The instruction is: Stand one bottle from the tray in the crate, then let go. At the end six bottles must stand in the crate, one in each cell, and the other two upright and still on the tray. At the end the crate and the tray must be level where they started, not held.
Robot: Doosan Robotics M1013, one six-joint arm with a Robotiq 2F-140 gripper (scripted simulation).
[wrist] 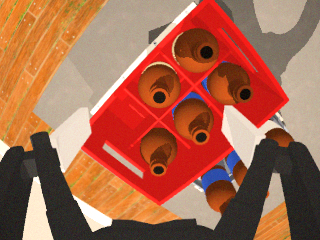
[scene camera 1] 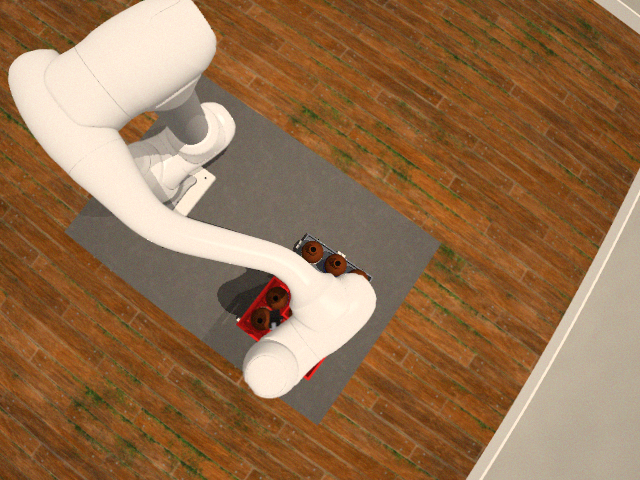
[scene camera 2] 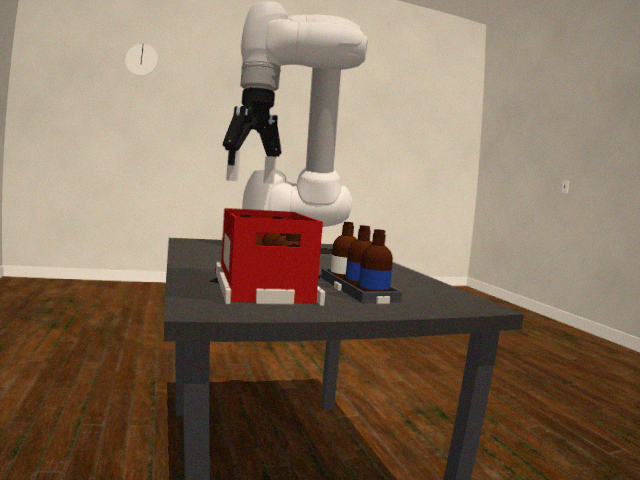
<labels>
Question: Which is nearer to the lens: the red crate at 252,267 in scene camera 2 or the dark tray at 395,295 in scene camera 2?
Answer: The red crate.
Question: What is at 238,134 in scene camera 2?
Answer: The gripper.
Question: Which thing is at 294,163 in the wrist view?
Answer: The gripper.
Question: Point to a red crate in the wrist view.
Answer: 124,118
</labels>
